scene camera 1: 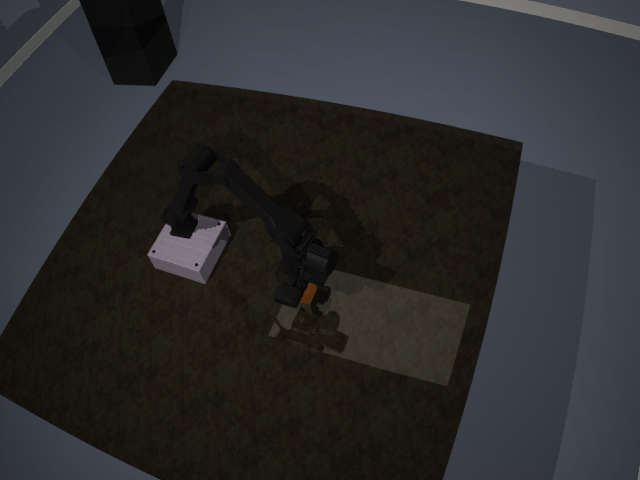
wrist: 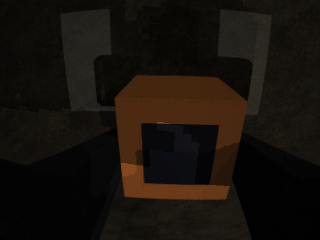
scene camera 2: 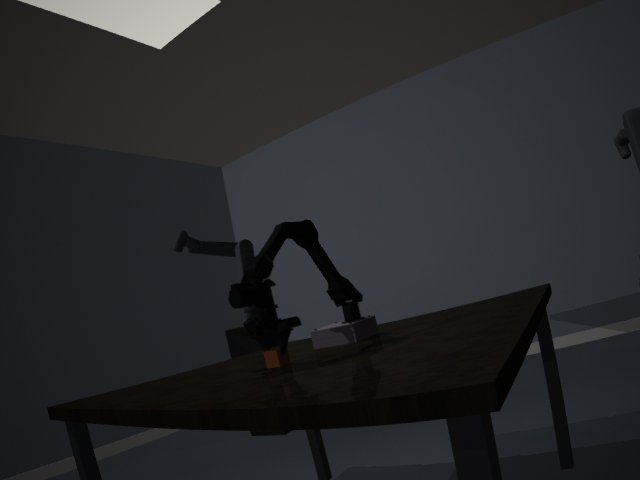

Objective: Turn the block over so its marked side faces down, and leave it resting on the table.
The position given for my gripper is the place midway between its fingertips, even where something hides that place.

I see my gripper (scene camera 2: 276,356).
My gripper also shows in scene camera 1 (scene camera 1: 302,288) and in the wrist view (wrist: 177,135).
